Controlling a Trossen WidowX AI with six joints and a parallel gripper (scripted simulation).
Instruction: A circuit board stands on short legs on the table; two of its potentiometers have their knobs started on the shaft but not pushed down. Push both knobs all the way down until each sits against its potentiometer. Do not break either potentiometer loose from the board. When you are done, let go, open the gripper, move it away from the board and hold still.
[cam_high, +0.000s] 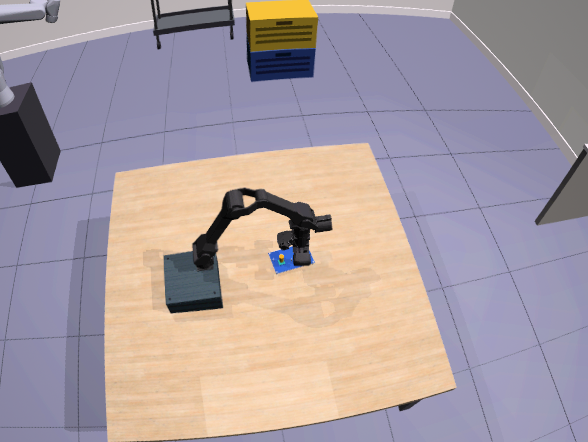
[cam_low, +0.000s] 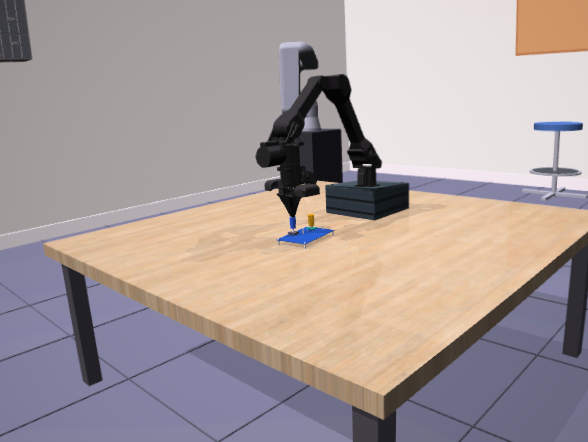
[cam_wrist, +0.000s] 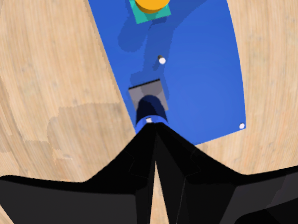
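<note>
The blue knob is 10 mm below my gripper tip. The rest, counted from my gripper tip: orange knob 70 mm behind, 20 mm below, 10 mm to the left.
</note>
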